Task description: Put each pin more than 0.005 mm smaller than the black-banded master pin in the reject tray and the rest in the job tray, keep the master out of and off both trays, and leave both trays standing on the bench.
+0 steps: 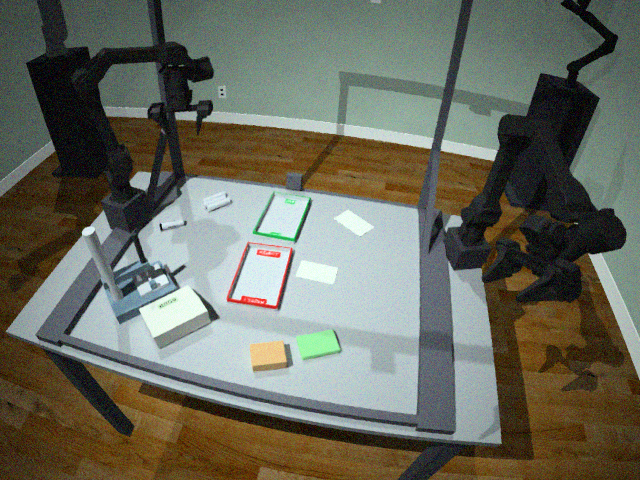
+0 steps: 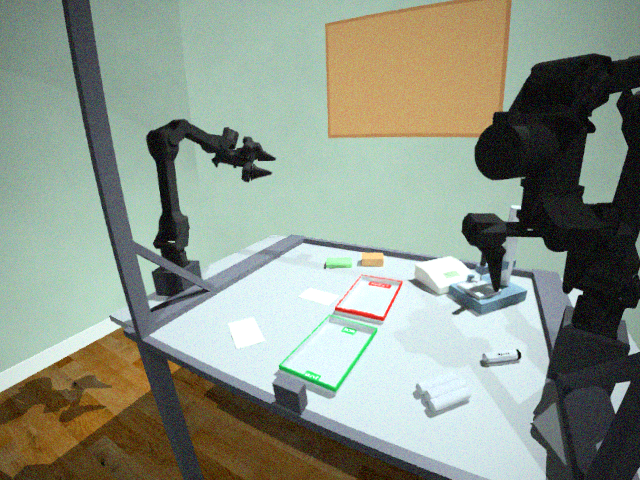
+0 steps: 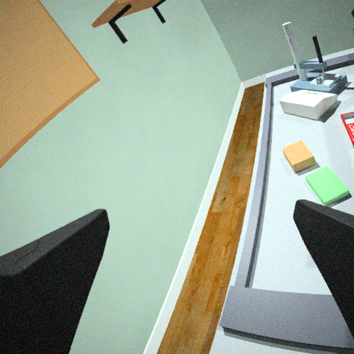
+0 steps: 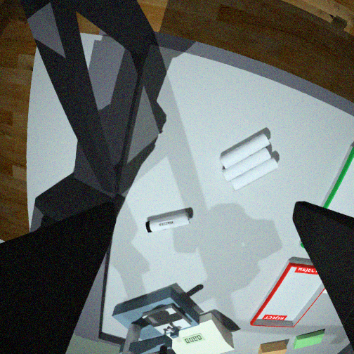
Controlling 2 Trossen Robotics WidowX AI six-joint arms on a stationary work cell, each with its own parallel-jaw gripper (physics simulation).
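Places are measured from the left arm's base along level axes (x ahead, y left, z up), in millimetres.
Pixels of known places: left gripper, fingertip midpoint: (image 1: 498,289) (image 2: 273,166); right gripper, fingertip midpoint: (image 1: 183,135) (image 2: 530,291); left arm's base, origin of the base link: (image 1: 469,237); right arm's base, origin of the base link: (image 1: 122,195) (image 2: 594,324).
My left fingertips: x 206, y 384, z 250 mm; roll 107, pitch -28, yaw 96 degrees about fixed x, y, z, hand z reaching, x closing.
For each thing: its middle in the pictures, then the offset to it from my left fingertips.
- black-banded master pin, body centre: (image 2: 501,356) (image 1: 171,224) dx +648, dy -590, dz -316 mm
- red reject tray, body centre: (image 1: 261,274) (image 2: 371,296) dx +376, dy -366, dz -318 mm
- green job tray, body centre: (image 2: 332,349) (image 1: 283,215) dx +303, dy -602, dz -318 mm
- orange block, body centre: (image 1: 268,356) (image 2: 372,259) dx +372, dy -116, dz -312 mm
- green block, body centre: (image 1: 318,344) (image 2: 339,262) dx +259, dy -140, dz -319 mm
Three plain white pins (image 1: 216,200) (image 2: 443,391) (image 4: 249,161) lie side by side on the bench. The black-banded master pin (image 1: 172,225) (image 2: 500,357) (image 4: 169,221) lies apart from them. The red reject tray (image 1: 254,300) (image 2: 359,314) (image 4: 275,318) and the green job tray (image 1: 273,236) (image 2: 311,376) (image 4: 341,177) lie flat on the bench, with no pins in them. My right gripper (image 1: 180,126) (image 4: 205,211) is open and empty, high above the bench near the pins. My left gripper (image 1: 502,289) (image 2: 273,165) (image 3: 202,214) is open and empty, raised at the bench's far side from the pins.
A blue gauge stand (image 1: 128,310) (image 2: 483,304) (image 3: 312,87) with a tall white column stands beside a white readout box (image 1: 178,317) (image 2: 439,273) (image 3: 306,106). An orange block (image 1: 267,356) (image 3: 298,156) and a green block (image 1: 318,345) (image 3: 327,185) lie nearby. Two paper sheets (image 1: 316,272) (image 1: 354,222) lie beyond the trays.
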